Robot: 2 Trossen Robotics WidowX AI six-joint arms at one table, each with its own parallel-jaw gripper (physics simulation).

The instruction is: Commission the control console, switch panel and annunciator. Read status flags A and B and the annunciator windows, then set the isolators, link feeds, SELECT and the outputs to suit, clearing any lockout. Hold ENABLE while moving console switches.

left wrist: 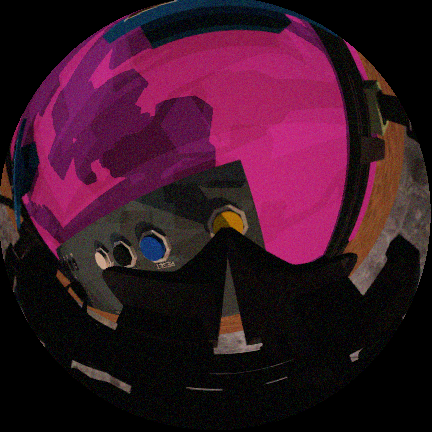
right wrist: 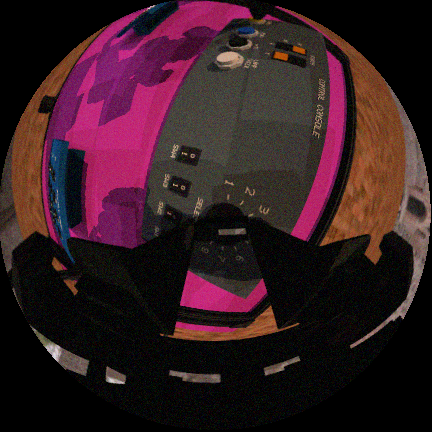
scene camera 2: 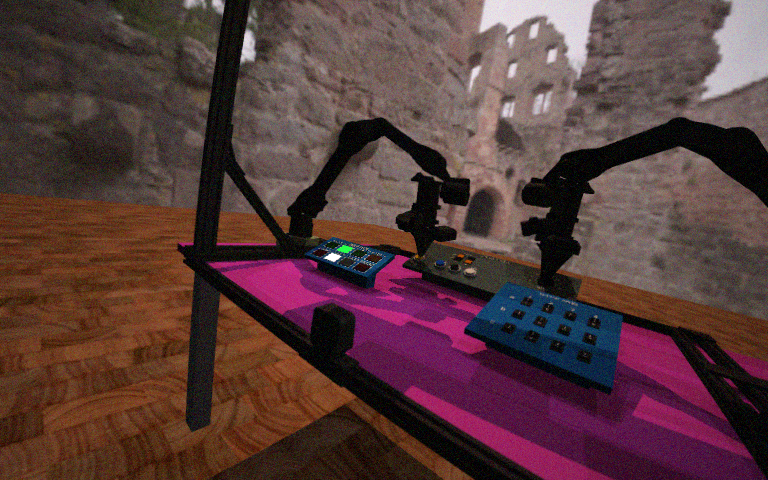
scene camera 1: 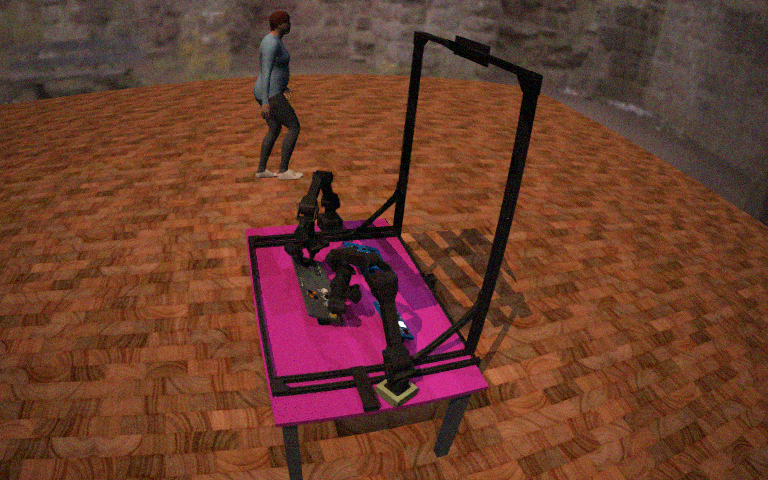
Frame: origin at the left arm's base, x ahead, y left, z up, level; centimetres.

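Where they show: left gripper, fingertip midpoint: (left wrist: 225,232) (scene camera 2: 420,256) (scene camera 1: 332,313); right gripper, fingertip midpoint: (left wrist: 77,290) (right wrist: 222,224) (scene camera 2: 544,277) (scene camera 1: 306,263); left arm's base at its link origin: (scene camera 2: 299,235) (scene camera 1: 397,386); right arm's base at its link origin: (scene camera 1: 330,216).
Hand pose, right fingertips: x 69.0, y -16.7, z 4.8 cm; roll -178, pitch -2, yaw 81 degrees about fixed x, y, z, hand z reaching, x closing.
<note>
Each offset is from my right fingertips to the top centre of the thing. "pt": to the spot under its first point.
The grey control console (scene camera 1: 314,283) (scene camera 2: 492,271) (left wrist: 135,215) (right wrist: 265,120) lies on the table. My left gripper (scene camera 2: 420,255) (left wrist: 225,232) is shut and empty, its tips at the yellow button @(dz -2.1, dx -29.8, dy +10.2 cm) (left wrist: 229,220), partly hiding it. My right gripper (scene camera 2: 546,280) (right wrist: 222,224) is shut on the black SELECT knob @(dz +1.6, dx +0.4, dy -0.1 cm) (right wrist: 226,212); its pointed number is unclear. Rockers SW4 @(dz -2.9, dx -5.6, dy -1.9 cm) (right wrist: 190,155), SW3 @(dz -2.9, dx -2.9, dy -3.3 cm) (right wrist: 179,186) and SW2 @(dz -2.6, dx -0.3, dy -4.6 cm) (right wrist: 171,215) show; SW1 is mostly hidden. Two status flags (right wrist: 298,50) (right wrist: 281,56) show orange in opposite halves. The blue annunciator @(pt dz -4.5, dx -49.5, dy -7.0 cm) (scene camera 1: 403,326) (scene camera 2: 350,262) has one green and one white window lit.
The blue switch panel (scene camera 1: 362,249) (scene camera 2: 544,341) (right wrist: 59,165) carries three rows of black switches. Blue @(dz -2.0, dx -23.9, dy +7.1 cm) (left wrist: 153,248), black @(dz -2.0, dx -20.2, dy +5.2 cm) (left wrist: 123,254) and white @(dz -2.0, dx -16.4, dy +3.3 cm) (left wrist: 103,258) buttons are beside the yellow one. A black frame (scene camera 1: 504,226) rises over the table. A person (scene camera 1: 275,67) stands beyond it.
</note>
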